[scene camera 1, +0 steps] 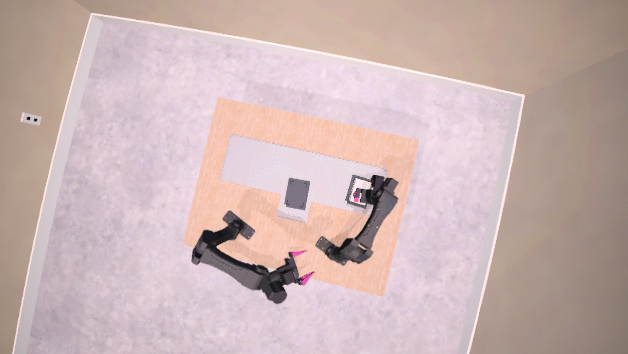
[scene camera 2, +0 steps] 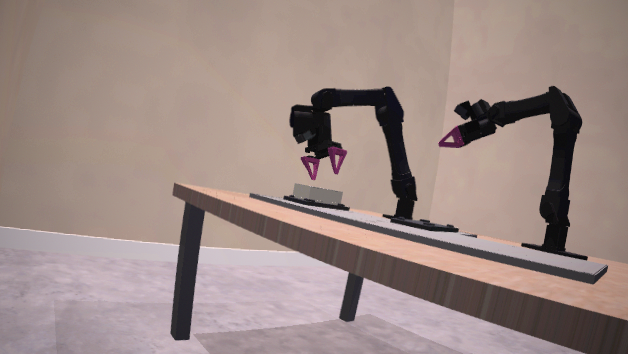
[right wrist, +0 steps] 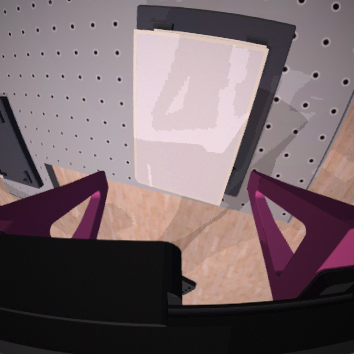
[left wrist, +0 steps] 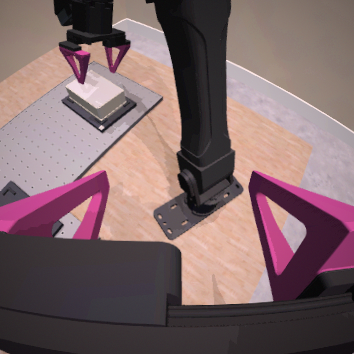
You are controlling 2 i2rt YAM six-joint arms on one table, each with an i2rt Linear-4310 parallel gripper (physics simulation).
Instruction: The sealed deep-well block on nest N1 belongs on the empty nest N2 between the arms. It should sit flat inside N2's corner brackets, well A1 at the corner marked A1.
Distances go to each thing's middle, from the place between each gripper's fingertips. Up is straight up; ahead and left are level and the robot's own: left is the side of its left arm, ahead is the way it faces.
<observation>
I see my right gripper 20 mm short of the deep-well block (right wrist: 192, 93), 10 mm to the right of it and 50 mm above it.
Now: the deep-well block 350 mm ahead of my left hand, 240 mm below it and 170 mm to the right of it.
</observation>
